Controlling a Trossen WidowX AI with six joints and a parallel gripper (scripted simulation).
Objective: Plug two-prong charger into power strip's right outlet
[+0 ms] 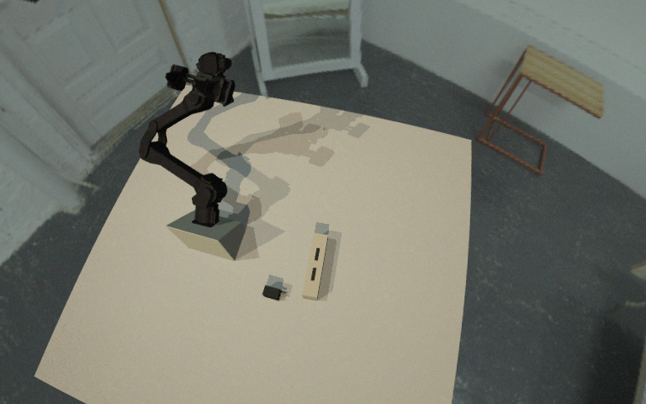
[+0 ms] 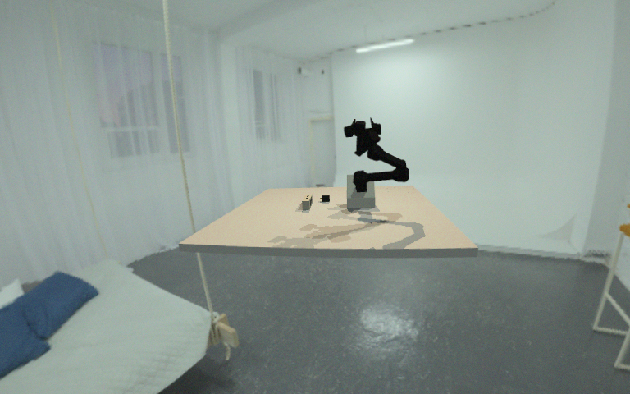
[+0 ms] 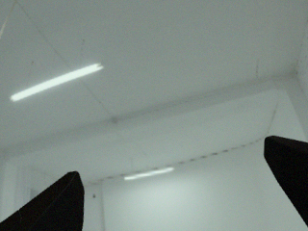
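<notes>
My gripper tip is now 51 cm above the black two-prong charger, 32 cm to the left of it and 27 cm short of it.
</notes>
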